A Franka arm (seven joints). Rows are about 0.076 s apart.
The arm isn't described. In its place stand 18 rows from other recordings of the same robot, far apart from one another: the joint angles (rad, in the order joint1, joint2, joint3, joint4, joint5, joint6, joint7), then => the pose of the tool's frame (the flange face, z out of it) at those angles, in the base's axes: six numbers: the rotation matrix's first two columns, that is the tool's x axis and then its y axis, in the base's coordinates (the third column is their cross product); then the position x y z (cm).
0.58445 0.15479 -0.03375 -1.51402 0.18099 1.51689 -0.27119 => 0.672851 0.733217 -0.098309 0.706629 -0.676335 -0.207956 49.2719 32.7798 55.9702
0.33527 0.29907 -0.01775 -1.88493 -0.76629 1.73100 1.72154 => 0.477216 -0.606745 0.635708 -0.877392 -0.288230 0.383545 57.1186 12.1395 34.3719
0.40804 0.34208 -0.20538 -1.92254 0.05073 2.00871 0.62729 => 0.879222 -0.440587 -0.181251 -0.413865 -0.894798 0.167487 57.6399 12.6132 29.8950
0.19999 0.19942 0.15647 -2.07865 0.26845 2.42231 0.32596 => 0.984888 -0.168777 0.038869 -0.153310 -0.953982 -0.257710 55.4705 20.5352 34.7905
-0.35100 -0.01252 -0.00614 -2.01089 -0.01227 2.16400 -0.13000 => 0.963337 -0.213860 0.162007 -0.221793 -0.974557 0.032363 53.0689 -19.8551 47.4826
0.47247 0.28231 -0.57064 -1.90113 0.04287 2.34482 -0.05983 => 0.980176 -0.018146 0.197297 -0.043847 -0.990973 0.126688 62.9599 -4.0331 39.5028
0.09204 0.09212 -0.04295 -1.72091 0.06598 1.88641 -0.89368 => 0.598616 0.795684 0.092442 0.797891 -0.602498 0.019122 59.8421 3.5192 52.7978
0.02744 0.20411 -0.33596 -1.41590 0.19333 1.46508 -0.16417 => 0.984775 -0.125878 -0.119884 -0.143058 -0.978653 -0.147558 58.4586 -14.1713 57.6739
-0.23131 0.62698 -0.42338 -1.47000 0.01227 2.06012 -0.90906 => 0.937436 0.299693 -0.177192 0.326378 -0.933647 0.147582 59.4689 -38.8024 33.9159
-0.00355 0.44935 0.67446 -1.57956 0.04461 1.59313 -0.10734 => 0.650201 0.701366 -0.292101 0.612689 -0.711386 -0.344300 51.5948 34.9444 40.6122
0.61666 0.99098 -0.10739 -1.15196 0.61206 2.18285 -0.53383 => 0.742895 0.640520 0.194527 0.661543 -0.658071 -0.359587 65.1065 41.7281 20.1473
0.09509 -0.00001 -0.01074 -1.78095 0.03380 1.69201 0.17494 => 0.991116 -0.094809 -0.093276 -0.096803 -0.995157 -0.017076 55.1180 4.9844 53.5244
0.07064 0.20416 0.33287 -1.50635 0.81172 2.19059 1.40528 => 0.317502 -0.628957 -0.709652 -0.922179 -0.030496 -0.385559 60.8238 26.2837 61.9134
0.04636 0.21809 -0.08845 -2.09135 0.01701 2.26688 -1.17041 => 0.436273 0.899540 -0.022215 0.898840 -0.436816 -0.035743 57.1318 -2.2757 31.5944
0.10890 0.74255 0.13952 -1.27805 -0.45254 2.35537 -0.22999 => 0.723862 0.654368 0.218692 0.559946 -0.742366 0.367904 75.9147 15.5703 34.9579
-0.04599 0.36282 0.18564 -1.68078 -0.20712 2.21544 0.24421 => 0.980478 -0.004932 0.196565 -0.019806 -0.997078 0.073774 66.9620 7.4096 41.1215
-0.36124 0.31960 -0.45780 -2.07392 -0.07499 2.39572 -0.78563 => 0.992428 0.034193 -0.117973 0.052028 -0.987073 0.151589 40.6534 -42.6325 29.3652
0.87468 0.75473 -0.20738 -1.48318 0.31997 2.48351 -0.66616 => 0.358362 0.893708 0.269932 0.918629 -0.389104 0.068696 56.3843 48.1533 26.0262
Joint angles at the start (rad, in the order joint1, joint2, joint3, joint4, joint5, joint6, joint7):
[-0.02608, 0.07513, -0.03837, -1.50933, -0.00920, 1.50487, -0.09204]
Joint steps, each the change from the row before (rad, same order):
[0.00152, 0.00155, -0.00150, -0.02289, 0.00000, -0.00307, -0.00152]
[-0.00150, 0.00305, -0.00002, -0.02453, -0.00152, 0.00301, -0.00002]
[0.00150, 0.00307, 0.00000, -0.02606, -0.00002, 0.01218, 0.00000]
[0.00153, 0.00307, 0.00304, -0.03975, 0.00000, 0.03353, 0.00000]
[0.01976, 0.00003, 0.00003, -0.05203, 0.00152, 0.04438, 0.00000]
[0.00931, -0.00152, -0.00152, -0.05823, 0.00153, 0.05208, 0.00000]
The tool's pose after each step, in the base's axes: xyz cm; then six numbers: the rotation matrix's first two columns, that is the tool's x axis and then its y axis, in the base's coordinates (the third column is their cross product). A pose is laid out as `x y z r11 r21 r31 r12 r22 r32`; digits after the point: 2 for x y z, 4 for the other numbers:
56.82 -3.68 59.38 0.9938 0.0286 -0.1075 0.0291 -0.9996 0.0022
56.79 -3.79 58.10 0.9909 0.0272 -0.1319 0.0276 -0.9996 0.0016
56.84 -3.70 56.81 0.9885 0.0289 -0.1487 0.0292 -0.9996 0.0001
57.00 -3.46 55.03 0.9869 0.0339 -0.1578 0.0341 -0.9994 -0.0010
57.07 -2.32 52.94 0.9848 0.0538 -0.1652 0.0541 -0.9985 -0.0032
56.97 -1.85 50.69 0.9836 0.0619 -0.1696 0.0619 -0.9981 -0.0052

